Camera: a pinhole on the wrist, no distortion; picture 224 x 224 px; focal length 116.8 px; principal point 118.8 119.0 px. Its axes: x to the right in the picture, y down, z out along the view. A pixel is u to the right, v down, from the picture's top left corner.
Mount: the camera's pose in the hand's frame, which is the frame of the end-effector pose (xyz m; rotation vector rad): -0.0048 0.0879 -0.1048 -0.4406 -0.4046 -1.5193
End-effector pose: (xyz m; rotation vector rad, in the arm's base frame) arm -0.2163 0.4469 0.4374 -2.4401 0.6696 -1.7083
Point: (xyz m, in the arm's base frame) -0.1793 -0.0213 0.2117
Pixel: 73 119
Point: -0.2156 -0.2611 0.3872
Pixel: 37 174
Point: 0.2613 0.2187 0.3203
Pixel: 186 143
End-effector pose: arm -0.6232 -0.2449 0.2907 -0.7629 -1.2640 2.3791
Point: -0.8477 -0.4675 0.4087
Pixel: 210 126
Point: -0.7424 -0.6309 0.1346
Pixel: 108 102
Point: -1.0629 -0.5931 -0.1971
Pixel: 68 180
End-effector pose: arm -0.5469 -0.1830 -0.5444 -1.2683 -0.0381 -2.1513
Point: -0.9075 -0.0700 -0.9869
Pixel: behind the camera
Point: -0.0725 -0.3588 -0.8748
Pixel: 54 22
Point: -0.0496 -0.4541 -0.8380
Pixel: 45 50
